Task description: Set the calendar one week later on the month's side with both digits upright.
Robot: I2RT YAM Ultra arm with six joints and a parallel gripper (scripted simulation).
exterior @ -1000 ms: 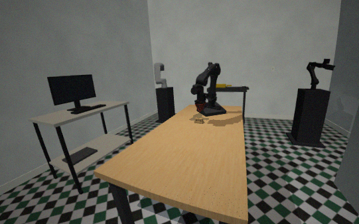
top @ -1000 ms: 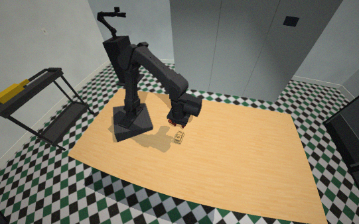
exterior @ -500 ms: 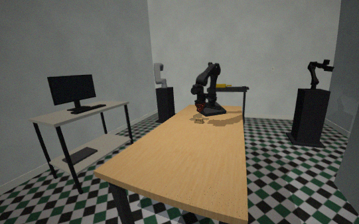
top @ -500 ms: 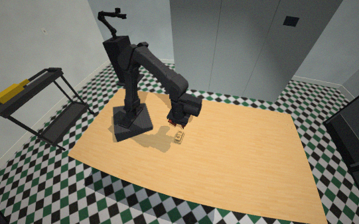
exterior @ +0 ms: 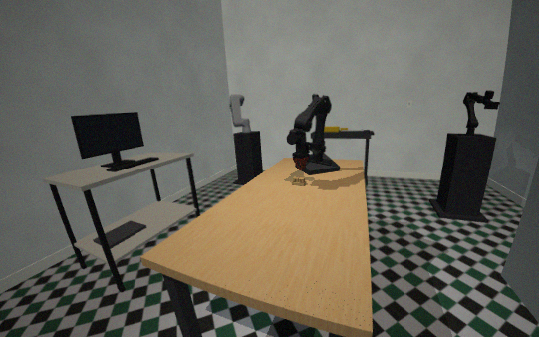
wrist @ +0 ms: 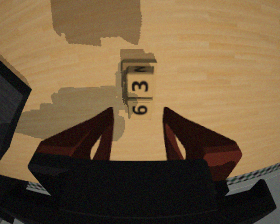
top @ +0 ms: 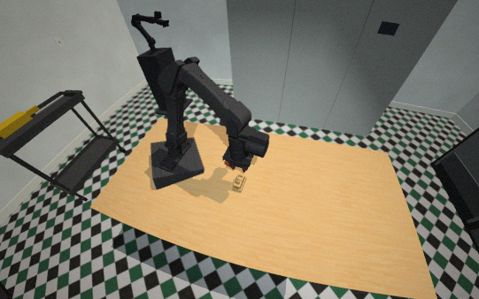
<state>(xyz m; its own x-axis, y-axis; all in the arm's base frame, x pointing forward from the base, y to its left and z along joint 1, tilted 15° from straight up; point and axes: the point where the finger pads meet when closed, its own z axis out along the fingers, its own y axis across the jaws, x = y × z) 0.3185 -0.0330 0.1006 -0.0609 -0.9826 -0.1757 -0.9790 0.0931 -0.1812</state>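
The wooden cube is 30 mm to the right of my hand and 80 mm below it. From my hand the other things lie so: wooden tray: 20 mm to the right, 90 mm below.
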